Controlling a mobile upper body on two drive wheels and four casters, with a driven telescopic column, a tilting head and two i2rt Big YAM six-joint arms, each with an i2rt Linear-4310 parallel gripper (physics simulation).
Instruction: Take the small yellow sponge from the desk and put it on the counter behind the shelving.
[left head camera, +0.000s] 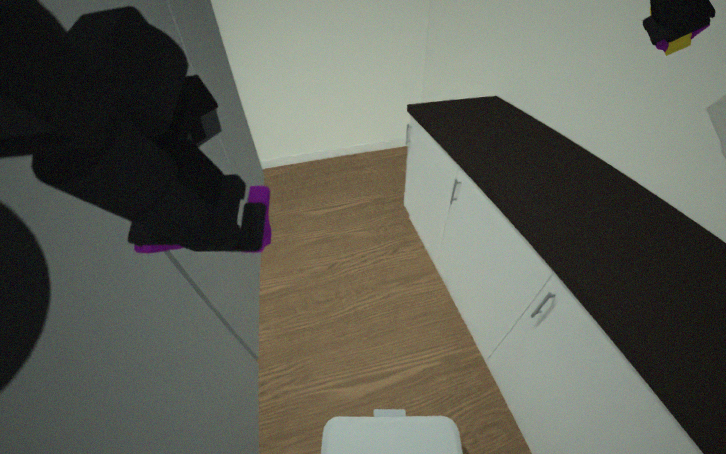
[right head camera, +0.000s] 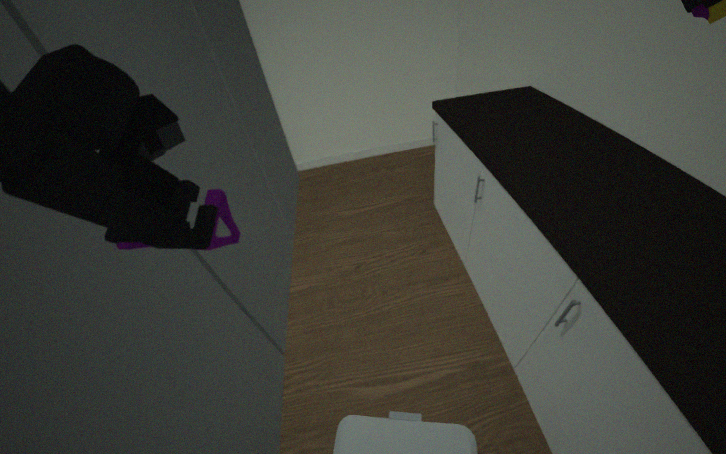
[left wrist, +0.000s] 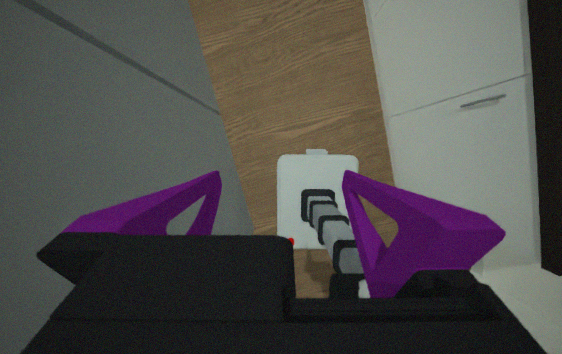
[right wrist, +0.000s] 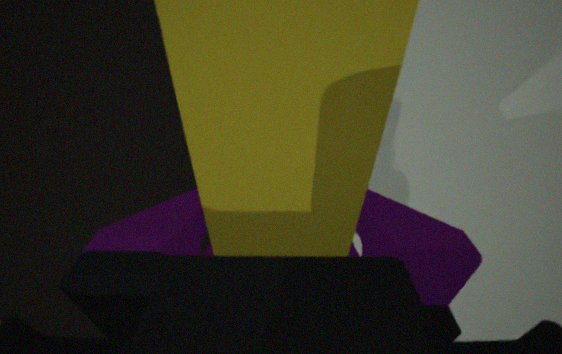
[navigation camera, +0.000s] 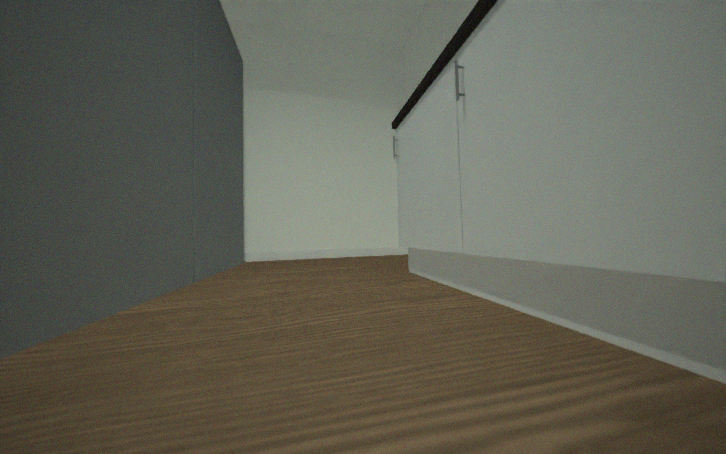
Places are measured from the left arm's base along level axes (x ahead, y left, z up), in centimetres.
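Pixels of known places: left gripper, fingertip midpoint: (left head camera: 234, 239) (right head camera: 209, 237) (left wrist: 281, 177); right gripper, fingertip midpoint: (left head camera: 676, 44) (right head camera: 721, 9).
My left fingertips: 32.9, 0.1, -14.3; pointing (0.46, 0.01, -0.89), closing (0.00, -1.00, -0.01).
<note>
Behind a point stands the place of what it marks, as x, y, z.
The yellow sponge (left head camera: 678, 44) {77.3, -87.2, -0.1} (right head camera: 717, 11) {77.5, -86.4, -0.6} (right wrist: 260, 125) {81.6, -83.9, 5.2} is held between the purple fingers of my right gripper (right wrist: 281, 177) {79.0, -88.4, -0.4}, which is shut on it. In the left head camera they show at the top right, against the wall beyond the counter. The dark-topped counter (left head camera: 562, 176) {96.6, -90.7, -49.3} (right head camera: 615, 176) {92.9, -94.9, -49.4} (left wrist: 546, 150) {35.1, -73.2, -51.2} (navigation camera: 444, 58) {117.2, -52.4, -53.0} runs along the right side over white cabinets. The right wrist view shows a dark surface at the left of the sponge and a pale one at the right. My left gripper (left wrist: 281, 177) {32.9, 0.1, -14.3} is open and empty, beside the grey panel. The desk does not show.
A tall grey panel (left head camera: 133, 342) {32.8, 39.0, -48.5} (right head camera: 160, 347) {29.6, 38.2, -52.0} (left wrist: 100, 140) {37.2, 40.1, -40.8} (navigation camera: 107, 160) stands at the left. White cabinets (left head camera: 492, 256) {79.2, -64.2, -75.2} (navigation camera: 588, 160) {77.5, -64.7, -104.7} with protruding handles stand at the right. Wooden floor (left head camera: 342, 267) {125.3, 4.4, -140.4} (navigation camera: 321, 347) {80.6, -12.5, -140.4} lies between them, and a pale wall (left head camera: 331, 80) {276.7, 18.0, -62.6} (navigation camera: 321, 176) {274.7, 25.9, -54.2} closes the far end. My white base (left head camera: 390, 436) {25.1, -22.2, -114.4} (left wrist: 292, 175) {19.4, -6.2, -114.4} shows below.
</note>
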